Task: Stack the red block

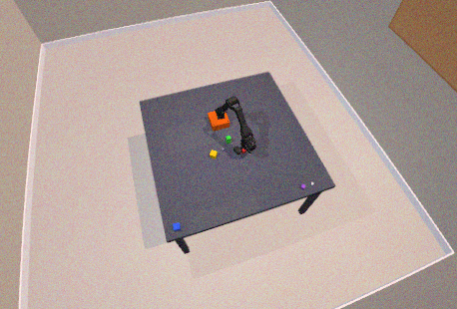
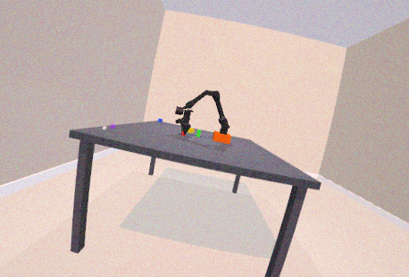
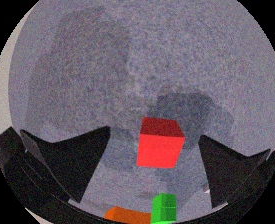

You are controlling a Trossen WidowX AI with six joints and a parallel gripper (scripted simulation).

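The small red block lies 10 mm above my gripper tip. Also, from my gripper tip: tiny grey piece 170 mm to the right, 50 mm behind; purple piece 400 mm ahead, 360 mm to the left; yellow block 250 mm to the right, 10 mm behind, 10 mm above.
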